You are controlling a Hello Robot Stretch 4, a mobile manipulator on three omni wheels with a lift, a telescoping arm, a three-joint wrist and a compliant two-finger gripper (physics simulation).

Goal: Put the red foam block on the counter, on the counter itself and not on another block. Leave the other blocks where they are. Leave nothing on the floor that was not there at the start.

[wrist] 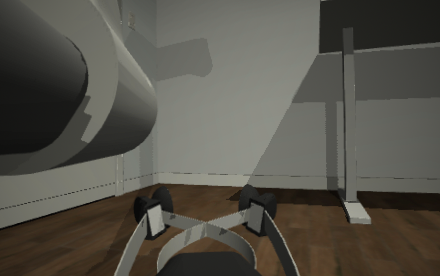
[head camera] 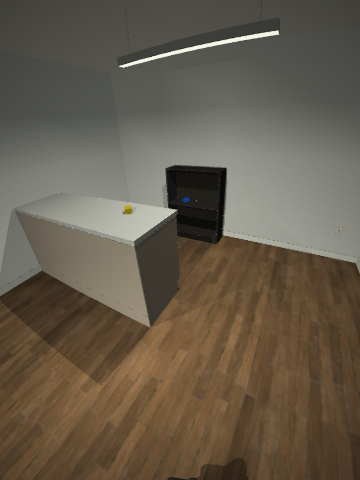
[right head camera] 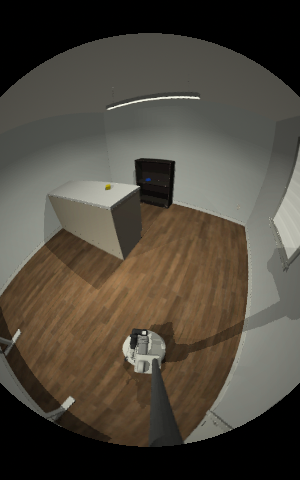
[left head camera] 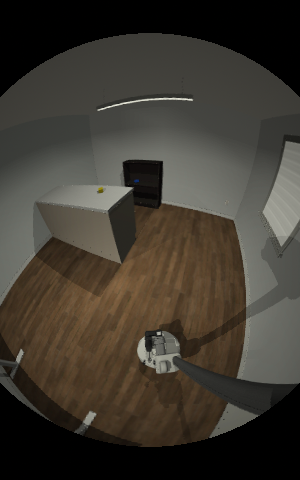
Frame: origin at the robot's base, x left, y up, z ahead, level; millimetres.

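Seen in the pictures: gripper, fingertip midpoint: (wrist: 205, 201) (right head camera: 130, 362) (left head camera: 148, 365).
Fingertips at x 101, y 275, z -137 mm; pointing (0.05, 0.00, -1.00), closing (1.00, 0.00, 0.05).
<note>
A point is followed by its place in that frame.
The counter (head camera: 90, 215) {x 941, y 883, z 1630 mm} (left head camera: 75, 197) {x 949, y 883, z 1605 mm} (right head camera: 80, 192) {x 1024, y 883, z 1634 mm} stands at the left, with a pale top and a dark end panel. A yellow block (head camera: 128, 209) {x 584, y 922, z 1651 mm} (left head camera: 100, 190) {x 587, y 910, z 1647 mm} (right head camera: 108, 187) {x 576, y 905, z 1651 mm} rests on its top. A blue block (head camera: 186, 199) {x 149, y 558, z 2975 mm} (left head camera: 136, 181) {x 147, y 532, z 2961 mm} (right head camera: 148, 179) {x 138, y 543, z 2975 mm} sits on a shelf of the dark shelf unit (head camera: 222, 205) {x -374, y 523, z 2798 mm} (left head camera: 160, 185) {x -373, y 488, z 2769 mm} (right head camera: 172, 184) {x -398, y 490, z 2828 mm} behind the counter. The red foam block does not show in these views. My gripper (wrist: 205, 201) {x 101, y 275, z -137 mm} is open and empty in the wrist view, with its two cups apart, over the wooden floor and away from the counter.
A white table leg (wrist: 349, 125) {x 895, y 389, z -1210 mm} with a foot stands at the right in the wrist view, under a dark tabletop (wrist: 385, 25) {x 1078, y 898, z -1158 mm}. Table feet (left head camera: 87, 423) (right head camera: 61, 408) show at the lower left of the side head views. A window (left head camera: 287, 195) {x -1566, y 1311, z 890 mm} is on the right wall.
</note>
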